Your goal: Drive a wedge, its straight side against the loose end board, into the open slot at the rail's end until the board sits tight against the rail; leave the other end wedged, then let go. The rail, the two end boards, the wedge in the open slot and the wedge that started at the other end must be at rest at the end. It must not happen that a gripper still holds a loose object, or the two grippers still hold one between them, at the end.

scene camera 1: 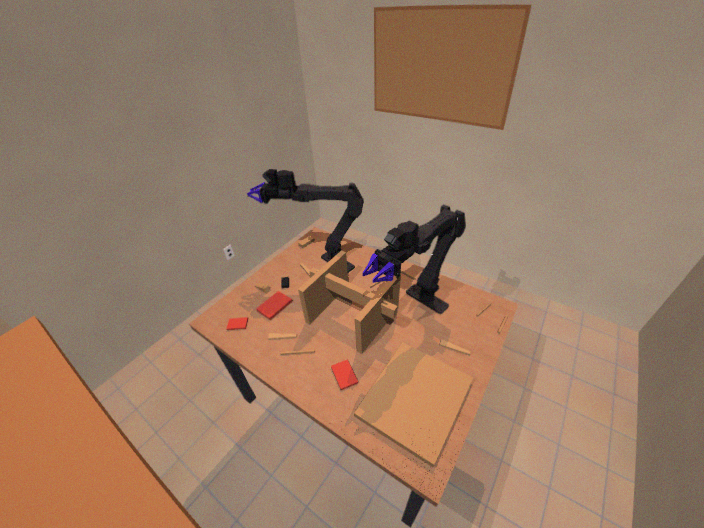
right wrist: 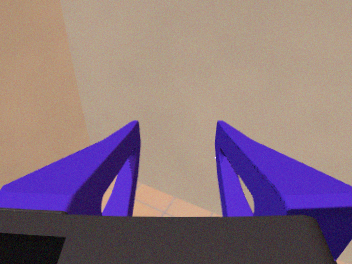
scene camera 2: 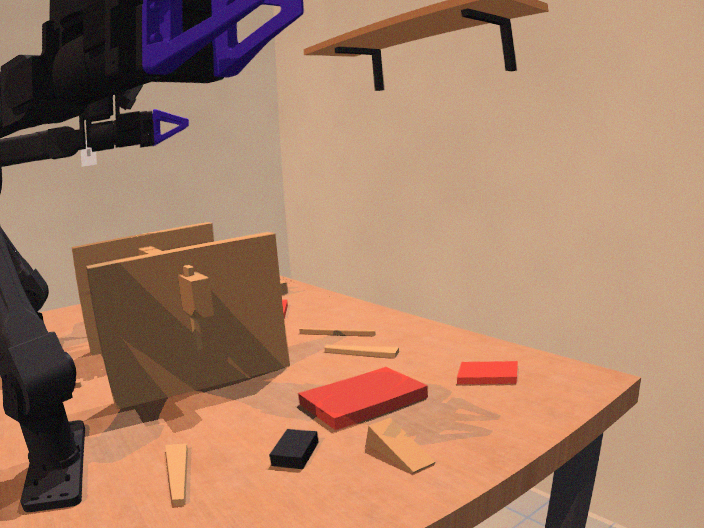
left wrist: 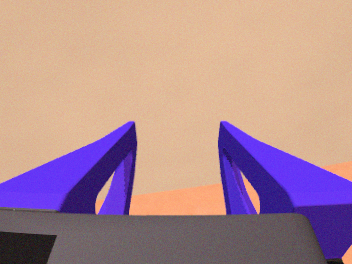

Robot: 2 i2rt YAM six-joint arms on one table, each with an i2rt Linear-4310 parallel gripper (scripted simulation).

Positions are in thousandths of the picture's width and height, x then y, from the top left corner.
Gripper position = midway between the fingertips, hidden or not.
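Observation:
Scene camera 2 shows my left gripper (scene camera 2: 266, 234), a rail (scene camera 2: 278, 552), a black block (scene camera 2: 420, 848), a small wedge (scene camera 2: 252, 861), an end board (scene camera 2: 208, 643) and an end board (scene camera 2: 120, 484). Scene camera 1 shows a flat panel (scene camera 1: 589, 762), along with the rail (scene camera 1: 495, 550) and my left gripper (scene camera 1: 522, 526). My left gripper is visible in the left wrist view (left wrist: 504, 502) too; the flat panel is out of frame in the left wrist view. The right wrist view shows my right gripper (right wrist: 504, 498), while the flat panel is out of frame in the right wrist view.

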